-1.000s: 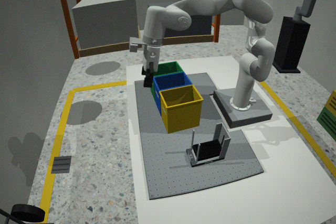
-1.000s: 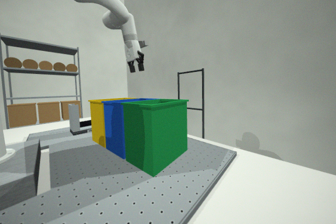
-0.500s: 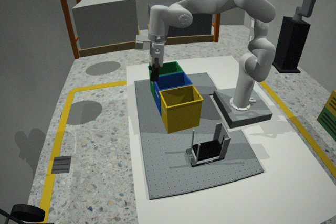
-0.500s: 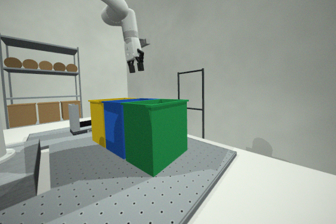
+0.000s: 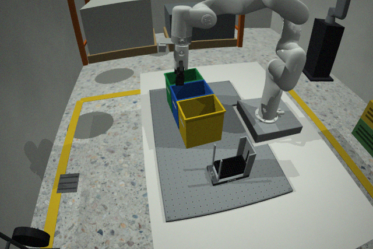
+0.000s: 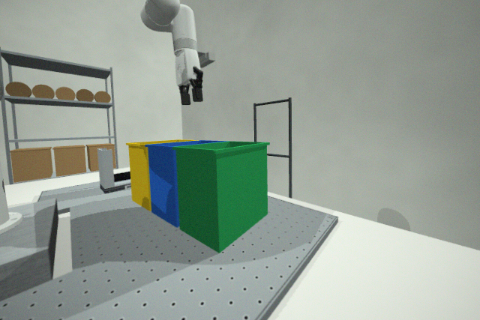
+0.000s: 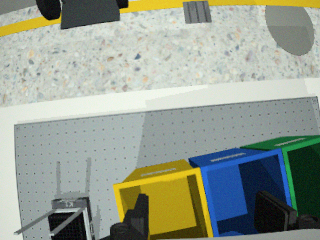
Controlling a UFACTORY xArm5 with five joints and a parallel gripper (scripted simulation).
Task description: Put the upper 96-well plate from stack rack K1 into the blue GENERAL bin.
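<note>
The black 96-well plate lies 270 mm below my hand, 250 mm to the left of it and 190 mm behind it. From my hand the other things lie so: green bin 230 mm to the right, 230 mm below, 20 mm behind; blue bin 230 mm below, 110 mm to the right, 50 mm behind; yellow bin 230 mm below, 90 mm behind, 20 mm to the left.
</note>
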